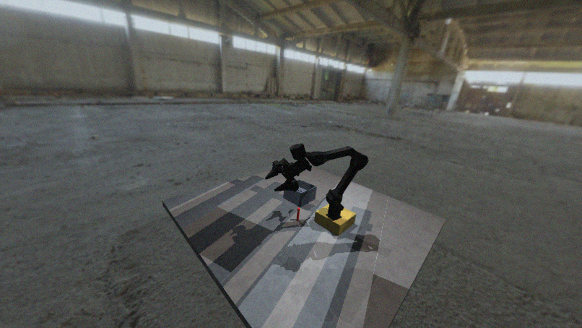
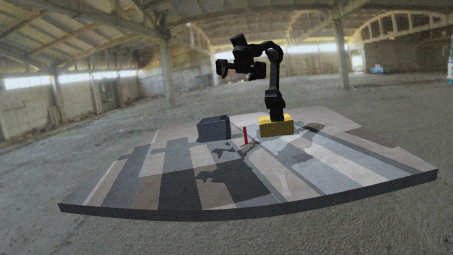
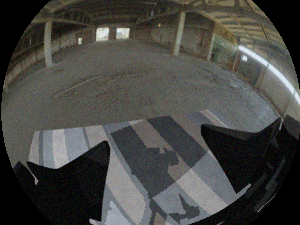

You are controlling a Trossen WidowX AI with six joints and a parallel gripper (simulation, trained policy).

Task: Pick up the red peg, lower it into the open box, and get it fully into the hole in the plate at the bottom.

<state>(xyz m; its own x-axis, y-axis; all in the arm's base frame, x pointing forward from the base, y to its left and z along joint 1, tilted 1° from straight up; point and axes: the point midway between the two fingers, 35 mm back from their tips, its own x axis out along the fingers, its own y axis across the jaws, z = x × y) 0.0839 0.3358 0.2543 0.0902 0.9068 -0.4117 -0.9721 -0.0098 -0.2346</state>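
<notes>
The red peg lies 50 mm ahead of my gripper tip, 220 mm to the right of it and 260 mm below it. From my gripper tip the other things lie so: dark blue-grey box 250 mm ahead, 380 mm to the right, 280 mm below.
</notes>
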